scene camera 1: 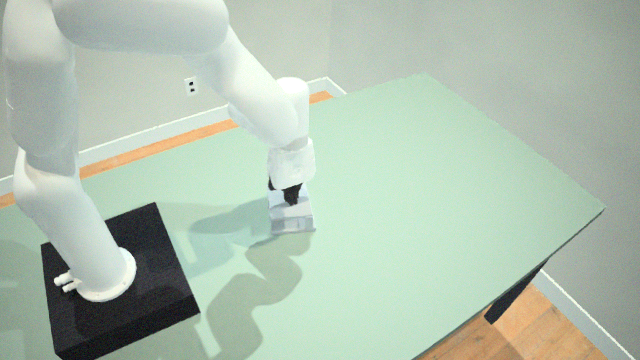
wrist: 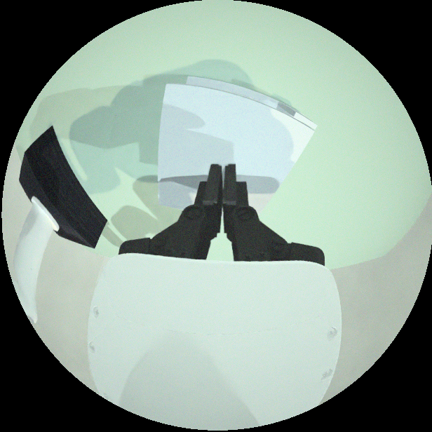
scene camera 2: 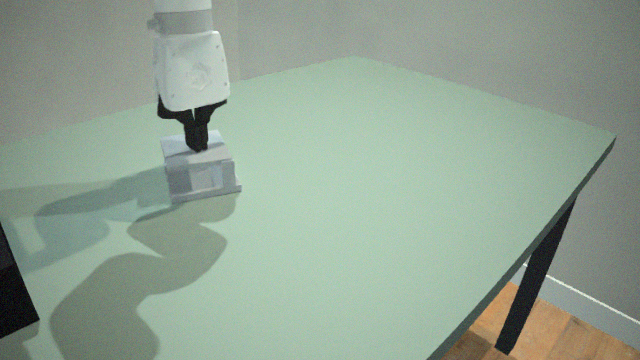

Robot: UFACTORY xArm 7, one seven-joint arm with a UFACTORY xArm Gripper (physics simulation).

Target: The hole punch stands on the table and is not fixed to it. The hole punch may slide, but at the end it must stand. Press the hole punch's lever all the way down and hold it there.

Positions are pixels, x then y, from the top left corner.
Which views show my gripper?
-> Scene camera 1, the wrist view and scene camera 2: all of them.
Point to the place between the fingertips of my gripper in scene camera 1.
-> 291, 201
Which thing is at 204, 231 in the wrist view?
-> My gripper.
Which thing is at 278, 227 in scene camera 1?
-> A grey hole punch.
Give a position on a grey hole punch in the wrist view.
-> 193, 80
